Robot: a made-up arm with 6 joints. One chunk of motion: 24 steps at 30 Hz.
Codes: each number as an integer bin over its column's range. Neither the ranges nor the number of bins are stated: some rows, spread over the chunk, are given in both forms.
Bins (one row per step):
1: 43 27 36 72 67 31
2: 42 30 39 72 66 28
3: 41 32 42 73 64 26
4: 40 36 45 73 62 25
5: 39 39 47 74 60 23
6: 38 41 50 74 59 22
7: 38 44 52 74 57 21
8: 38 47 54 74 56 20
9: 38 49 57 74 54 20
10: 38 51 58 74 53 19
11: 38 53 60 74 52 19
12: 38 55 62 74 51 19
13: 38 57 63 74 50 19
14: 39 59 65 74 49 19
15: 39 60 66 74 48 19
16: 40 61 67 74 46 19
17: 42 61 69 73 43 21
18: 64 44 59 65 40 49
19: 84 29 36 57 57 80
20: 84 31 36 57 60 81
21: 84 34 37 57 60 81
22: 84 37 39 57 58 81
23: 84 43 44 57 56 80
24: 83 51 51 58 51 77
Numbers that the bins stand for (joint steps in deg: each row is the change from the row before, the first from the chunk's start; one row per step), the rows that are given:
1: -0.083 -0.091 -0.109 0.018 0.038 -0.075
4: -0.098 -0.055 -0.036 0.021 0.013 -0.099
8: -0.108 -0.010 0.036 0.024 -0.017 -0.119
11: -0.108 0.014 0.085 0.024 -0.037 -0.123
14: -0.103 0.038 0.125 0.024 -0.053 -0.123
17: -0.088 0.046 0.158 0.021 -0.083 -0.115
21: 0.124 -0.063 -0.101 -0.027 0.003 0.127
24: 0.119 0.006 0.012 -0.024 -0.042 0.111
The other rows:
2: -0.088 -0.079 -0.085 0.018 0.033 -0.087
3: -0.093 -0.071 -0.061 0.021 0.023 -0.095
5: -0.103 -0.042 -0.020 0.024 0.003 -0.107
6: -0.108 -0.034 0.004 0.024 -0.002 -0.111
7: -0.108 -0.022 0.020 0.024 -0.012 -0.115
9: -0.108 -0.002 0.061 0.024 -0.027 -0.119
10: -0.108 0.006 0.069 0.024 -0.032 -0.123
12: -0.108 0.022 0.101 0.024 -0.042 -0.123
13: -0.108 0.030 0.109 0.024 -0.047 -0.123
15: -0.103 0.042 0.133 0.024 -0.058 -0.123
16: -0.098 0.046 0.141 0.024 -0.068 -0.123
18: 0.023 -0.022 0.077 -0.003 -0.098 -0.002
19: 0.124 -0.083 -0.109 -0.027 -0.012 0.123
20: 0.124 -0.075 -0.109 -0.027 0.003 0.127
22: 0.124 -0.051 -0.085 -0.027 -0.007 0.127
23: 0.124 -0.026 -0.044 -0.027 -0.017 0.123

